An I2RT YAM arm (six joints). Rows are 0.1 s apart.
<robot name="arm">
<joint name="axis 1" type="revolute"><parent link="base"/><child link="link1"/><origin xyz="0.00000 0.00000 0.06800"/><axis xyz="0 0 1"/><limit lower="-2.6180" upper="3.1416"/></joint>
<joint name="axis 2" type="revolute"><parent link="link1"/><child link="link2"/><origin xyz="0.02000 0.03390 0.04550" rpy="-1.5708 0.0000 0.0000"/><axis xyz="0 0 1"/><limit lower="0.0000" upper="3.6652"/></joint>
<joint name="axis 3" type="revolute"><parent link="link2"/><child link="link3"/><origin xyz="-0.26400 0.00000 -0.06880" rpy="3.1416 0.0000 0.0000"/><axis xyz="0 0 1"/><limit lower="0.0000" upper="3.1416"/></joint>
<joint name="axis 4" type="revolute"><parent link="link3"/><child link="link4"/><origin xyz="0.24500 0.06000 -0.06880"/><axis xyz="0 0 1"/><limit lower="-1.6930" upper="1.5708"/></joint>
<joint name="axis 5" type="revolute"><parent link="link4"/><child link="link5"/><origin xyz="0.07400 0.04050 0.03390" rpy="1.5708 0.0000 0.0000"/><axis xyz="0 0 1"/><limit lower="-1.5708" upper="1.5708"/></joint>
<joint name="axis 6" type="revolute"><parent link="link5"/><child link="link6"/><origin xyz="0.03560 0.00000 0.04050" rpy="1.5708 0.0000 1.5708"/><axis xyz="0 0 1"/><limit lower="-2.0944" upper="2.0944"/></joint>
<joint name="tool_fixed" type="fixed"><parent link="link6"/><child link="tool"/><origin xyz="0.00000 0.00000 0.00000" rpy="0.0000 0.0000 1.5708"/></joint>
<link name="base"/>
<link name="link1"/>
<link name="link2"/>
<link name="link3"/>
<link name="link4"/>
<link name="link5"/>
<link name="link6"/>
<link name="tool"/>
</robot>
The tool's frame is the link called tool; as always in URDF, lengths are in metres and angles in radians.
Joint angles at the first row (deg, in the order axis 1, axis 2, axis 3, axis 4, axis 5, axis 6):
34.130 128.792 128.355 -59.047 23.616 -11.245
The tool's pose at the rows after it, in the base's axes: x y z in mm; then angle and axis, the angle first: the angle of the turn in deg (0 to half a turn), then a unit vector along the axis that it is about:
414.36 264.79 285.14 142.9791 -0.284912 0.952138 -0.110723
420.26 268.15 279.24 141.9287 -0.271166 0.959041 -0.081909
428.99 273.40 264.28 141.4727 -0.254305 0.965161 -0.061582
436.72 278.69 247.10 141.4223 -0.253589 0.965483 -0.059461
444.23 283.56 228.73 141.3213 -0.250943 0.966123 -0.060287
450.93 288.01 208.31 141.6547 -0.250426 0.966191 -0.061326
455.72 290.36 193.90 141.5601 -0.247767 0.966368 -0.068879
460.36 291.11 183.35 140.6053 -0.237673 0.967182 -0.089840
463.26 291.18 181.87 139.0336 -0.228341 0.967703 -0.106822
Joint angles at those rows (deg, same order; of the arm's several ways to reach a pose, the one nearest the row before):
34.108 129.183 128.352 -55.789 21.606 -5.759
33.889 130.145 128.351 -53.405 19.245 -3.770
33.736 132.247 128.356 -50.654 17.802 -1.519
33.736 134.541 128.355 -48.271 17.628 -1.388
33.736 136.945 128.356 -45.824 17.824 -1.148
33.736 139.504 128.358 -43.639 17.868 -1.038
33.715 141.315 128.352 -41.931 18.721 -1.016
33.671 142.737 128.355 -40.140 21.343 -0.841
33.649 143.131 128.357 -38.612 23.682 -0.841

